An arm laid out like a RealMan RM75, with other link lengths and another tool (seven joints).
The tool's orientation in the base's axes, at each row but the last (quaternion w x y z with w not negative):
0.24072, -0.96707, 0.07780, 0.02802
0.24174, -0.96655, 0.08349, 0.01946
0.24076, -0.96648, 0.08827, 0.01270
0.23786, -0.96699, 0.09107, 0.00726
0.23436, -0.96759, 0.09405, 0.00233
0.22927, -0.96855, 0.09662, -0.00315
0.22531, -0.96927, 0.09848, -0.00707
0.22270, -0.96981, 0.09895, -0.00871
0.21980, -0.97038, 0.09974, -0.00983
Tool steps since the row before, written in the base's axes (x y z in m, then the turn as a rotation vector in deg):
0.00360, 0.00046, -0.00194, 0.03, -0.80, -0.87
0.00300, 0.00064, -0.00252, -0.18, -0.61, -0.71
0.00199, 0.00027, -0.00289, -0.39, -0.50, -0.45
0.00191, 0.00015, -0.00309, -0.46, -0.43, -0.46
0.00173, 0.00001, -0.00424, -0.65, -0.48, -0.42
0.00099, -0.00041, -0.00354, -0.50, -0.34, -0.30
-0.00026, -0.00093, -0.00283, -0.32, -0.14, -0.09
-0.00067, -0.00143, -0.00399, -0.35, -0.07, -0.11
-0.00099, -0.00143, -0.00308, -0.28, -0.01, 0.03
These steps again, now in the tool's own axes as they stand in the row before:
0.00367, -0.00010, 0.00187, 0.22, 1.09, 0.39
0.00306, 0.00010, 0.00253, -0.03, 0.89, 0.34
0.00211, 0.00075, 0.00272, -0.27, 0.71, 0.16
0.00203, 0.00094, 0.00287, -0.35, 0.67, 0.20
0.00190, 0.00160, 0.00385, -0.53, 0.73, 0.13
0.00118, 0.00175, 0.00304, -0.42, 0.52, 0.09
0.00001, 0.00211, 0.00212, -0.28, 0.22, 0.00
-0.00027, 0.00312, 0.00294, -0.33, 0.18, 0.05
-0.00061, 0.00277, 0.00211, -0.27, 0.05, -0.05

